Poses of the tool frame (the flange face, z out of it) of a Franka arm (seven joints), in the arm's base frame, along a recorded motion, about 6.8 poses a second.
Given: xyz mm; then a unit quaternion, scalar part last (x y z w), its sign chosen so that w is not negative.
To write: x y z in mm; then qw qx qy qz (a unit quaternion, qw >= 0). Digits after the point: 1 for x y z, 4 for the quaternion.
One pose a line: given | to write
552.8 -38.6 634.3 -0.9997 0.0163 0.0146 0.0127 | 552.8 -38.6 634.3 0.0127 -0.9997 0.0163 0.0146
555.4 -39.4 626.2 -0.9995 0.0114 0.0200 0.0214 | 555.4 -39.4 626.2 0.0214 -0.9995 0.0114 0.0200
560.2 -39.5 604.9 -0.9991 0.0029 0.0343 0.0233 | 560.2 -39.5 604.9 0.0233 -0.9991 0.0029 0.0343
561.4 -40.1 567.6 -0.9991 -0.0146 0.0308 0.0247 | 561.4 -40.1 567.6 0.0247 -0.9991 -0.0146 0.0308
